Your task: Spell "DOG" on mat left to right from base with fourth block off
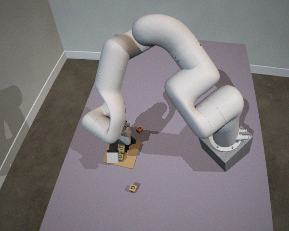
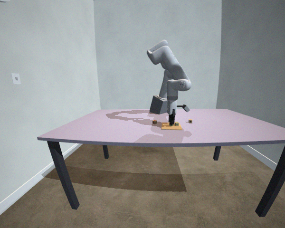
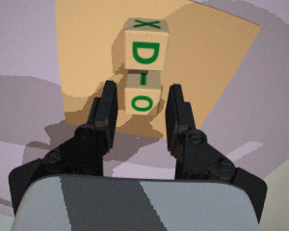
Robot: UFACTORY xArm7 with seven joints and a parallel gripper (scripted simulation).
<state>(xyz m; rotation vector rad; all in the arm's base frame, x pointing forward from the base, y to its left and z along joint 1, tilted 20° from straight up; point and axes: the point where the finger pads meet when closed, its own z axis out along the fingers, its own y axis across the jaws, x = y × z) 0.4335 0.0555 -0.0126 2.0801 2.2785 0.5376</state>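
My gripper is now 20 mm above the O block. The rest, counted from my hand: G block 90 mm behind, 160 mm to the left, 30 mm below; mat 40 mm below; D block 40 mm to the left, 20 mm below.
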